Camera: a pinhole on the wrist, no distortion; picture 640 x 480 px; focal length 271.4 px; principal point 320.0 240.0 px. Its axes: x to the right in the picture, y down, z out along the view. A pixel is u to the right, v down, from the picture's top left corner.
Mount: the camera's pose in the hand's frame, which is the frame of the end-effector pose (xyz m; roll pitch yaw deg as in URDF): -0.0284 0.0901 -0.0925 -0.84 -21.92 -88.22
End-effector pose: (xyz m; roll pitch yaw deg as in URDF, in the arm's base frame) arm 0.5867 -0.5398 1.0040 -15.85 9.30 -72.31
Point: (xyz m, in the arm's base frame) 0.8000 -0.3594 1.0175
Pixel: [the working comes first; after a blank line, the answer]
In the camera's frame: -0.0905 -0.0775 0.2069

201.3 138.3
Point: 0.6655 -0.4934 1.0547
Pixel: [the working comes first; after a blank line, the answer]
In the camera's frame: 0.0763 -0.0024 0.1437

464.0 235.4
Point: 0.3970 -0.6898 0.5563
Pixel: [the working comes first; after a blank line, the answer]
In the camera's frame: 0.0401 0.1851 -0.4242

behind the camera
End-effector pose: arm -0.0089 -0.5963 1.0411 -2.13 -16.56 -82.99
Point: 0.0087 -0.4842 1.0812
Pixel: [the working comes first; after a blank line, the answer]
In the camera's frame: 0.1161 -0.0685 0.1281

565.9 94.9
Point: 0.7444 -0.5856 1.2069
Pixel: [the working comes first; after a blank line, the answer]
In the camera's frame: -0.5058 0.1668 0.4820

35.2 333.9
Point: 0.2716 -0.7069 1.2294
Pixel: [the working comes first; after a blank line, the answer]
In the camera's frame: -0.0605 0.2211 0.2882

263.0 448.2
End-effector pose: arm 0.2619 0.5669 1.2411 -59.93 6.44 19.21
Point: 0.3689 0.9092 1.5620
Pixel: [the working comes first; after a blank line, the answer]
In the camera's frame: 0.4225 0.1915 0.3864

616.7 374.5
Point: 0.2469 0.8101 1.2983
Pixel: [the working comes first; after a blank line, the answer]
In the camera's frame: 0.1509 0.0822 0.2937

459.5 316.0
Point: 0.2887 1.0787 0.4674
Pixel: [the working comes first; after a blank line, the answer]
In the camera's frame: -0.6795 0.3261 0.4171

outside the picture
